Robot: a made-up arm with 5 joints. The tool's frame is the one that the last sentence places. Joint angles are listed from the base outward.
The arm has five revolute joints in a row. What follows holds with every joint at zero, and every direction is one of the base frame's.
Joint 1 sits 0.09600 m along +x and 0.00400 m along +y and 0.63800 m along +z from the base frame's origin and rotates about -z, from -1.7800 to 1.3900 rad.
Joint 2 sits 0.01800 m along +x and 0.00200 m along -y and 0.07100 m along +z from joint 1 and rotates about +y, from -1.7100 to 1.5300 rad.
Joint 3 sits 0.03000 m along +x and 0.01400 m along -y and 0.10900 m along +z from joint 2 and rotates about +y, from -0.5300 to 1.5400 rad.
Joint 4 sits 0.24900 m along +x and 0.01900 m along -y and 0.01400 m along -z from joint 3 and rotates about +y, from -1.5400 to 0.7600 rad.
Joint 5 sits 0.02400 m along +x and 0.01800 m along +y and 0.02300 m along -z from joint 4 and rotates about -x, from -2.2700 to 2.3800 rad.
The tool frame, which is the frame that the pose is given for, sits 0.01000 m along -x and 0.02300 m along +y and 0.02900 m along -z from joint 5; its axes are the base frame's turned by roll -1.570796, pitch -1.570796 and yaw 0.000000 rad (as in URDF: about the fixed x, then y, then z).
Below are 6 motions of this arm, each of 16 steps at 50 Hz.
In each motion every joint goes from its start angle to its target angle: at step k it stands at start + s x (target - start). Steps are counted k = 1, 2, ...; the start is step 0. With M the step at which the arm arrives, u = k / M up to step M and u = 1 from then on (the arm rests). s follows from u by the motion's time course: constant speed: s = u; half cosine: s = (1 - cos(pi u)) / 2; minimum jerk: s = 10 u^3 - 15 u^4 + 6 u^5.
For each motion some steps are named. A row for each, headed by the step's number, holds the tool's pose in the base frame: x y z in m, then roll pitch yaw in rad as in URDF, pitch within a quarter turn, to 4 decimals.
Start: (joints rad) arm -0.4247 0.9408 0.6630 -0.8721 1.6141
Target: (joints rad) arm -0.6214 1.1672 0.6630 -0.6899 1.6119
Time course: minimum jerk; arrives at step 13
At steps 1, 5, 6, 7, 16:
1: 0.1899 -0.0050 0.4579 -2.4078 0.0322 2.0253
5: 0.1738 -0.0083 0.4555 -2.2905 0.0281 2.0849
6: 0.1664 -0.0105 0.4549 -2.2345 0.0261 2.1131
7: 0.1588 -0.0133 0.4545 -2.1758 0.0239 2.1426
16: 0.1378 -0.0238 0.4557 -2.0010 0.0171 2.2296

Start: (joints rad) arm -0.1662 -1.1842 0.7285 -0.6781 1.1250
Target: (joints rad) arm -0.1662 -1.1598 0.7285 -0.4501 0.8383
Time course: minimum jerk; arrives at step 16
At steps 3, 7, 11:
3: 0.3137 0.0073 0.8628 1.9787 -0.1940 2.1565
7: 0.3145 0.0107 0.8562 2.0362 -0.2719 2.2281
11: 0.3142 0.0152 0.8478 2.0989 -0.3876 2.3119

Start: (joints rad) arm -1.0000 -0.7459 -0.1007 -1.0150 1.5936
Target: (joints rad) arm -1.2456 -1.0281 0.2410 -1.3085 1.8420
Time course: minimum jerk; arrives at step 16
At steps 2, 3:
2: 0.2322 0.1312 1.0128 1.2763 -0.0078 2.5491
3: 0.2308 0.1313 1.0122 1.2688 -0.0104 2.5494

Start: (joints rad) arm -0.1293 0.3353 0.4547 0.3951 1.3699
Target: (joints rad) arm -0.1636 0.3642 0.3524 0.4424 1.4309
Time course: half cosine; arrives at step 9
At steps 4, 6, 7, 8, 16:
4: 0.3126 -0.0067 0.5872 -1.9618 -0.0676 1.5520
6: 0.3188 -0.0038 0.5906 -1.9717 -0.0610 1.5831
7: 0.3212 -0.0026 0.5920 -1.9756 -0.0583 1.5953
8: 0.3228 -0.0018 0.5930 -1.9781 -0.0565 1.6033
16: 0.3233 -0.0016 0.5933 -1.9790 -0.0558 1.6061

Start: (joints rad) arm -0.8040 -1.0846 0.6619 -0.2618 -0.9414
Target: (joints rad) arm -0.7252 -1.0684 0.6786 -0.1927 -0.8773
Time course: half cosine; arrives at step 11
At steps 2, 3, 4, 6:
2: 0.2167 0.1563 0.8672 0.7838 -0.4805 -1.2048
3: 0.2181 0.1557 0.8662 0.7762 -0.4888 -1.2123
4: 0.2199 0.1550 0.8649 0.7665 -0.4994 -1.2219
6: 0.2241 0.1531 0.8619 0.7437 -0.5243 -1.2434

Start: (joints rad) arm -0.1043 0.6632 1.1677 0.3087 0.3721
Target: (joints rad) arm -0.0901 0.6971 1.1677 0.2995 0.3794
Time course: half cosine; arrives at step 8
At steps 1, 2, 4, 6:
1: 0.0710 -0.0048 0.5591 -1.3418 0.5264 0.5381
2: 0.0704 -0.0048 0.5592 -1.3401 0.5287 0.5381
4: 0.0685 -0.0050 0.5596 -1.3343 0.5360 0.5382
6: 0.0666 -0.0051 0.5600 -1.3284 0.5433 0.5383

